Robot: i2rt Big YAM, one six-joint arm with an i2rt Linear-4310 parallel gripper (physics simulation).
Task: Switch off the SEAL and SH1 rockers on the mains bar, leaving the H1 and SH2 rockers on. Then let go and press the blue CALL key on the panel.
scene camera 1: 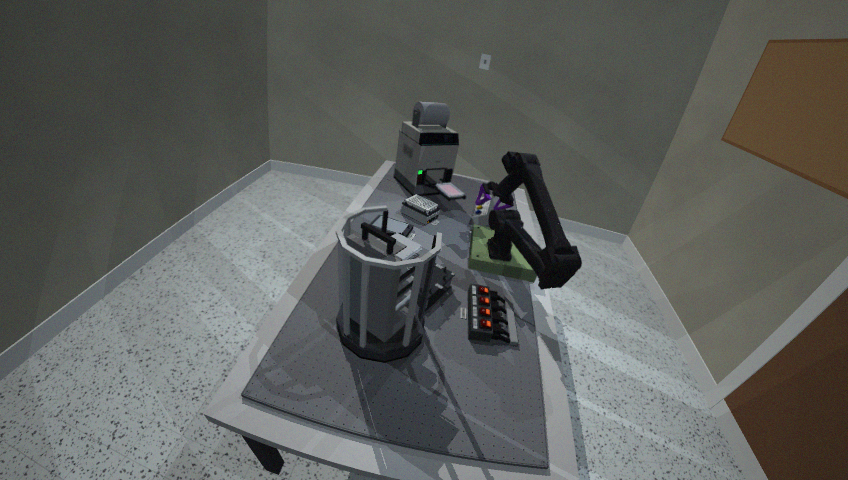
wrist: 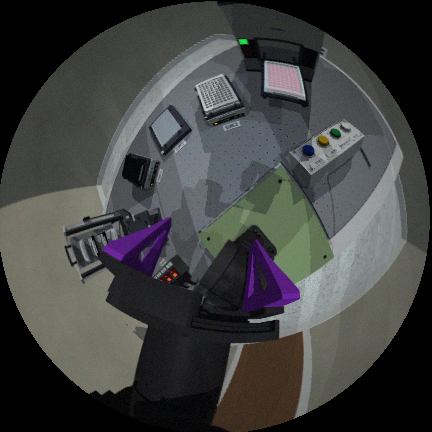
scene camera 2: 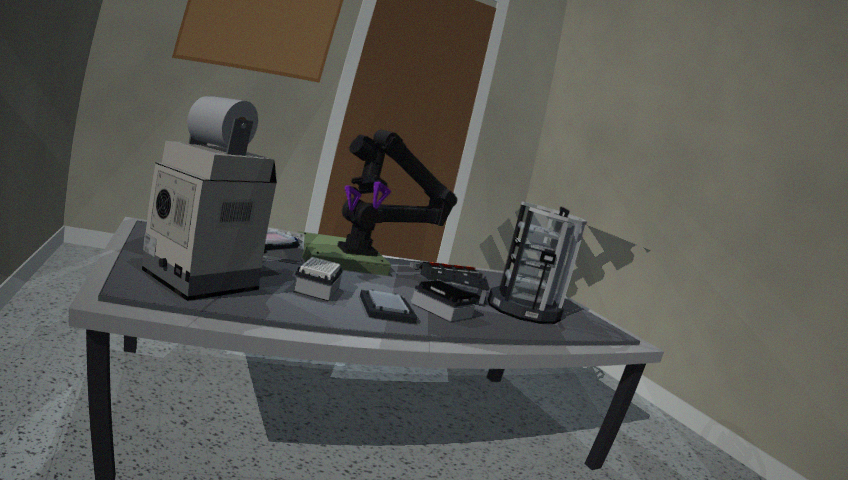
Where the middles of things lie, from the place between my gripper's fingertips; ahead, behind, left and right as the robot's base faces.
Now: the plate with pink grid (wrist: 280,78) 31 cm to the right of my hand, 12 cm ahead of it and 10 cm below it. The rest, counted from my hand: tall cylindrical plate rack (scene camera 1: 382,300): 49 cm to the left, 29 cm ahead, 2 cm below.
